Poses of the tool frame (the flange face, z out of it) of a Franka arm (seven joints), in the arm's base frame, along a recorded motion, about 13 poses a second.
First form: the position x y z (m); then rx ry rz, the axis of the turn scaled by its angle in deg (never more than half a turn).
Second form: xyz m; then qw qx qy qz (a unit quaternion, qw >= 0). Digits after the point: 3 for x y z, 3 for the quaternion.
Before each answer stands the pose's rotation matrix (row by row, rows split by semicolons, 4 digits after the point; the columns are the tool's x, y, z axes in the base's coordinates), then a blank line. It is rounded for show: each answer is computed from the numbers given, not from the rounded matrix.
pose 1, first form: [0.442 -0.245 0.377 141.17 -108.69 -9.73]
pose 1, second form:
0.2521 -0.9622 -0.1030; -0.9652 -0.2576 0.0447; -0.0696 0.0881 -0.9937

[0.442 -0.245 0.377 0.014 0.791 -0.609 -0.055]
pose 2, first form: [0.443 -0.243 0.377 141.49 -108.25 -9.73]
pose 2, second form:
0.2580 -0.9606 -0.1033; -0.9636 -0.2635 0.0442; -0.0697 0.0881 -0.9937

[0.443 -0.243 0.377 0.014 0.793 -0.607 -0.055]
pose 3, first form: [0.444 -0.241 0.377 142.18 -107.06 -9.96]
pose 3, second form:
0.2725 -0.9561 -0.1074; -0.9595 -0.2783 0.0429; -0.0709 0.0913 -0.9933

[0.444 -0.241 0.377 0.015 0.798 -0.601 -0.056]
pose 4, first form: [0.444 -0.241 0.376 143.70 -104.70 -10.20]
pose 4, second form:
0.3024 -0.9466 -0.1120; -0.9504 -0.3084 0.0404; -0.0728 0.0942 -0.9929

[0.444 -0.241 0.376 0.017 0.807 -0.588 -0.057]
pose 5, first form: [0.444 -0.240 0.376 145.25 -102.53 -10.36]
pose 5, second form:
0.3305 -0.9369 -0.1140; -0.9408 -0.3367 0.0398; -0.0757 0.0941 -0.9927

[0.444 -0.240 0.376 0.017 0.815 -0.576 -0.058]
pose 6, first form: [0.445 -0.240 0.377 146.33 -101.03 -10.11]
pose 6, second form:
0.3502 -0.9300 -0.1120; -0.9337 -0.3561 0.0372; -0.0745 0.0915 -0.9930

[0.445 -0.240 0.377 0.017 0.821 -0.567 -0.057]
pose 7, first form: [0.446 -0.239 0.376 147.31 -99.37 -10.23]
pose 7, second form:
0.3702 -0.9218 -0.1147; -0.9259 -0.3762 0.0351; -0.0755 0.0932 -0.9928

[0.446 -0.239 0.376 0.018 0.828 -0.558 -0.057]
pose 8, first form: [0.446 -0.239 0.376 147.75 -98.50 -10.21]
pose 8, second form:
0.3803 -0.9176 -0.1159; -0.9219 -0.3862 0.0326; -0.0747 0.0945 -0.9927

[0.446 -0.239 0.376 0.019 0.831 -0.554 -0.057]
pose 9, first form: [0.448 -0.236 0.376 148.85 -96.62 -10.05]
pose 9, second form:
0.4029 -0.9079 -0.1161; -0.9123 -0.4085 0.0285; -0.0733 0.0944 -0.9928

[0.448 -0.236 0.376 0.020 0.837 -0.543 -0.057]
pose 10, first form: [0.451 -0.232 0.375 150.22 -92.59 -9.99]
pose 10, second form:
0.4452 -0.8866 -0.1257; -0.8930 -0.4500 0.0109; -0.0663 0.1074 -0.9920

[0.451 -0.232 0.375 0.028 0.850 -0.524 -0.056]
